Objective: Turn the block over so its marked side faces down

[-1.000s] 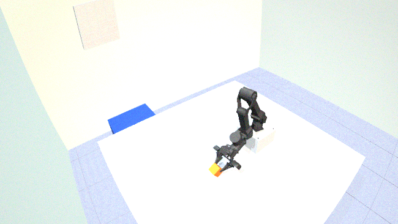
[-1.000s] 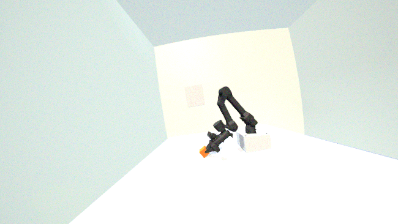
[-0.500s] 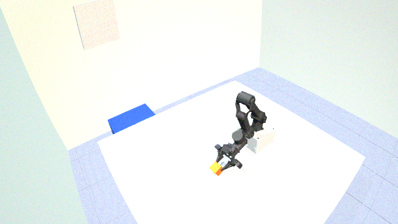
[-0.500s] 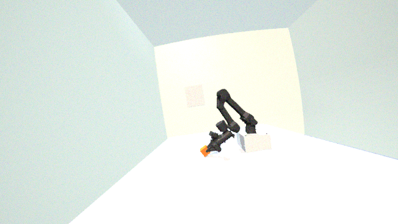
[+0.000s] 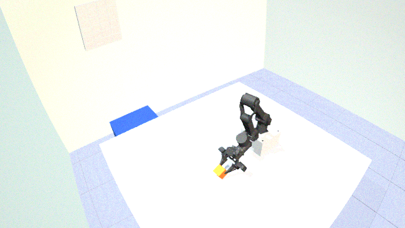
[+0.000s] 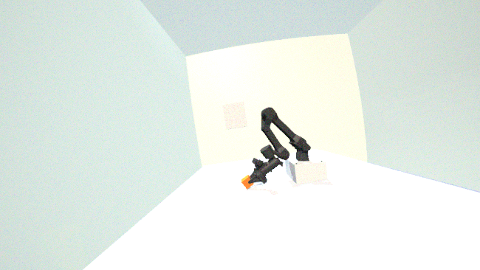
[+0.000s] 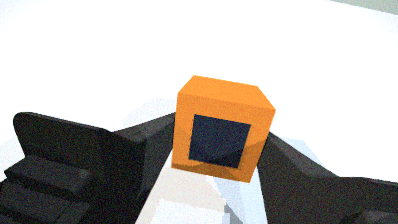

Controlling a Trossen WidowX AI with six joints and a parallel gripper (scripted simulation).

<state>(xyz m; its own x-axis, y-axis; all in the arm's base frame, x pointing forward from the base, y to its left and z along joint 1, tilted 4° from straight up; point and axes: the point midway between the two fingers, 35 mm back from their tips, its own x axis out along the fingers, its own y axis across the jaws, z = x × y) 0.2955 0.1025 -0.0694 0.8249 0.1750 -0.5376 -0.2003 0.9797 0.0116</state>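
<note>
My gripper tip is now 2 cm past the block.
</note>
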